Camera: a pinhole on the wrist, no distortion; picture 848 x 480 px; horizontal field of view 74.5 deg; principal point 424.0 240.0 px. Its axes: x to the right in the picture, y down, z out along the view. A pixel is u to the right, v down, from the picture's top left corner.
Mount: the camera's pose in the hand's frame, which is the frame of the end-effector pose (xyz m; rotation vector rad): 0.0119 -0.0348 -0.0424 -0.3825 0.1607 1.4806
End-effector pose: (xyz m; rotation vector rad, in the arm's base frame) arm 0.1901 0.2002 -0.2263 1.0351 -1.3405 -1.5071
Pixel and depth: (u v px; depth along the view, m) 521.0 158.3 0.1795
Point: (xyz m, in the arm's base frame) 0.0762 0.2141 -0.1620
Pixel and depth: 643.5 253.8 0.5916
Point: -0.1736 0.3534 0.1991
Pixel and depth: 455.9 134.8 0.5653
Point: -0.2768 0.2855 -0.0019
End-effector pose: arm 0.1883 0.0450 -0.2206 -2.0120 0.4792 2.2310
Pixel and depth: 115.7 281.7 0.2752
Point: -0.0307 0.2071 -0.1570
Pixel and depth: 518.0 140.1 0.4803
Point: -0.2453 -0.0378 -0.1993
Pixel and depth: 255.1 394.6 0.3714
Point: -0.1011 0.1680 -0.0515
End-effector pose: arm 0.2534 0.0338 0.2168 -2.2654 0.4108 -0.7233
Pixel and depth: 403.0 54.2 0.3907
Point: 0.5267 0.1198 -0.0107
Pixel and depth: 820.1 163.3 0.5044
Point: 0.4465 -0.1490 -0.2884
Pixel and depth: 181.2 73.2 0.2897
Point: 0.4674 0.2011 0.1092
